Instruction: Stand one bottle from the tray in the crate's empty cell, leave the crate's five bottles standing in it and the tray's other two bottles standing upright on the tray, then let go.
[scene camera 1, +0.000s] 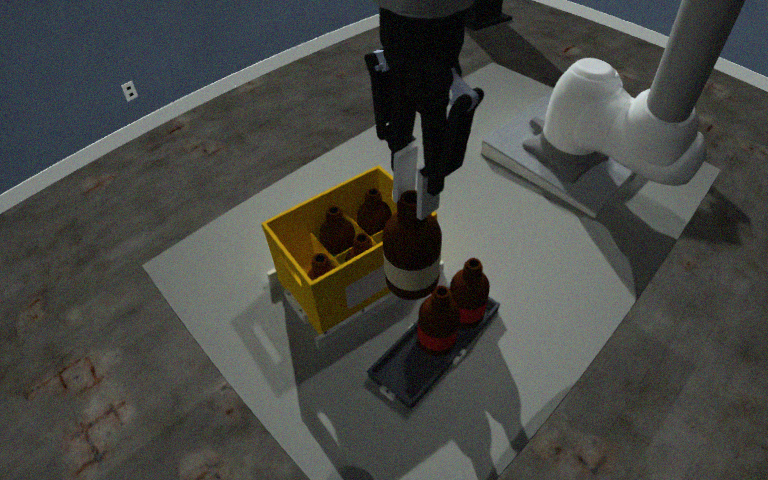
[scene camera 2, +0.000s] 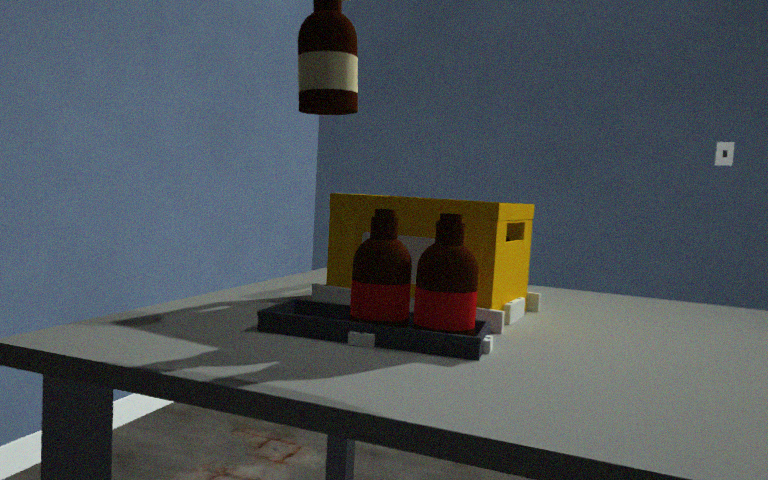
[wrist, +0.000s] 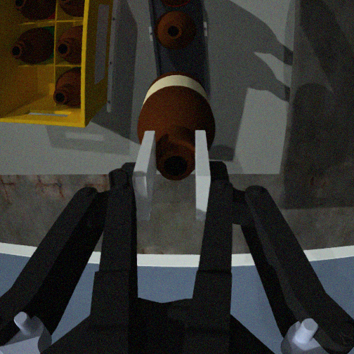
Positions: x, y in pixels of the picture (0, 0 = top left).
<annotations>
My gripper (scene camera 1: 415, 204): 0.56 m from the lens. A red-banded bottle (scene camera 1: 439, 315): 0.82 m from the lens. A cream-banded bottle (scene camera 1: 411, 247): 0.56 m from the lens. A red-banded bottle (scene camera 1: 470, 287): 0.86 m from the lens.
</annotations>
